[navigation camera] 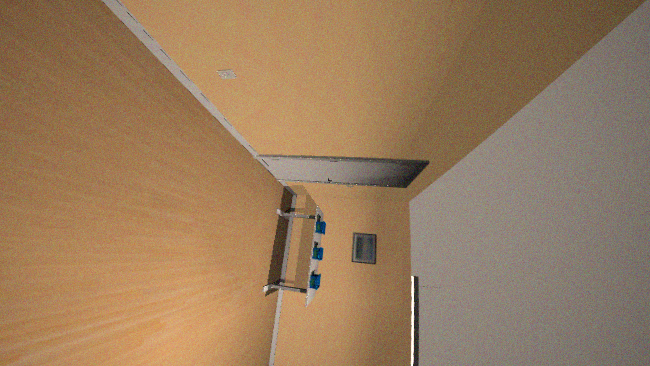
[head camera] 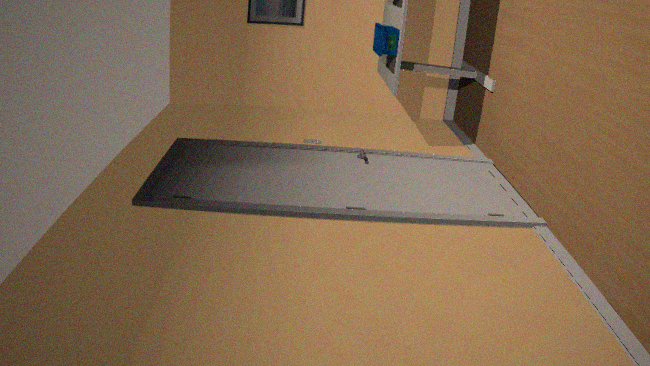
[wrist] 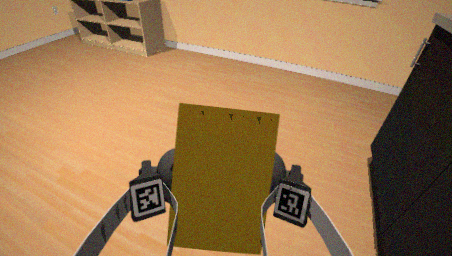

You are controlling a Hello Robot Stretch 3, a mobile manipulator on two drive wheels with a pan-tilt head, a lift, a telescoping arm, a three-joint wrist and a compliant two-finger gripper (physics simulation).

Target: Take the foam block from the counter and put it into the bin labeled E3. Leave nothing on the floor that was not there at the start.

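Places are measured from the robot's base along level axes (x ahead, y left, z up), in metres.
Where they show: gripper, fingertip midpoint: (wrist: 221, 167).
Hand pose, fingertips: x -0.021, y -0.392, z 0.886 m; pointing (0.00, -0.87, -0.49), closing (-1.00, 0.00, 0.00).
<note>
After its pixels a point has its place.
The yellow foam block (wrist: 225, 185) @[x -0.024, y -0.355, z 0.912 m] is upright between the fingers in the wrist view, with both fingertips pressed against its sides. My gripper (wrist: 221, 167) @[x -0.021, y -0.392, z 0.886 m] is shut on it and holds it in the air above the floor. The dark-fronted counter (wrist: 417, 150) @[x -0.762, y -0.847, z 0.487 m] stands at the right of the wrist view. Neither gripper nor block shows in the head or navigation view. Blue bins stand on a far table: one bin (head camera: 386, 40) @[x 2.900, y -0.836, z 0.799 m] in the head view, three in the navigation view (navigation camera: 320, 227) @[x 2.899, y -0.835, z 0.794 m] (navigation camera: 317, 253) @[x 2.737, y -1.204, z 0.790 m] (navigation camera: 315, 281) @[x 2.562, y -1.567, z 0.807 m]. Their labels are too small to read.
The table (head camera: 435, 69) @[x 3.255, y -0.762, z 0.359 m] (navigation camera: 311, 298) @[x 2.741, y -1.996, z 0.720 m] stands by the far wall, near a grey door (head camera: 340, 182) @[x 2.526, y 0.080, z 1.077 m] (navigation camera: 350, 171) @[x 2.524, y 0.080, z 1.228 m]. A wooden shelf unit (wrist: 152, 30) @[x 0.880, y -3.014, z 0.277 m] stands against the wall at the upper left of the wrist view. A framed picture (head camera: 276, 9) @[x 3.542, y -1.212, z 1.561 m] (navigation camera: 364, 248) @[x 3.480, y -1.356, z 1.565 m] hangs above the table.
</note>
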